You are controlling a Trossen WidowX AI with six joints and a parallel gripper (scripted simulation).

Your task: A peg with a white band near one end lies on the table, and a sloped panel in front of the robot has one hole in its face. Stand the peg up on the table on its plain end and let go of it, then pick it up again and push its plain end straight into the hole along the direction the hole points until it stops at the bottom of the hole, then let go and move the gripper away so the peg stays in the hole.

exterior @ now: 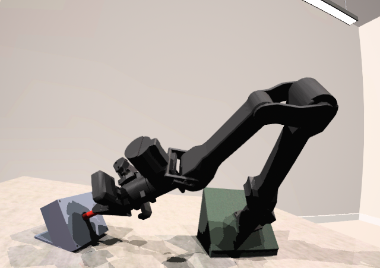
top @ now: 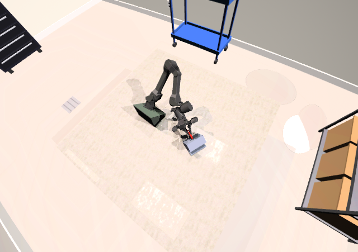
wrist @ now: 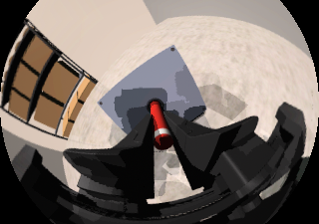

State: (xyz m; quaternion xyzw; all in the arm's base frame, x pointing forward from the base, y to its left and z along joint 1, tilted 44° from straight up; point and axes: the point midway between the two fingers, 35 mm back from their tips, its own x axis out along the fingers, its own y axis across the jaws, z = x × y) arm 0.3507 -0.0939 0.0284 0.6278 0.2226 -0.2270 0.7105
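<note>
My gripper tip is now 40 mm short of the sloped panel, 30 mm above it and 20 mm to the left of it. Round my gripper tip: peg (10 mm to the left, 10 mm behind, 10 mm above).
</note>
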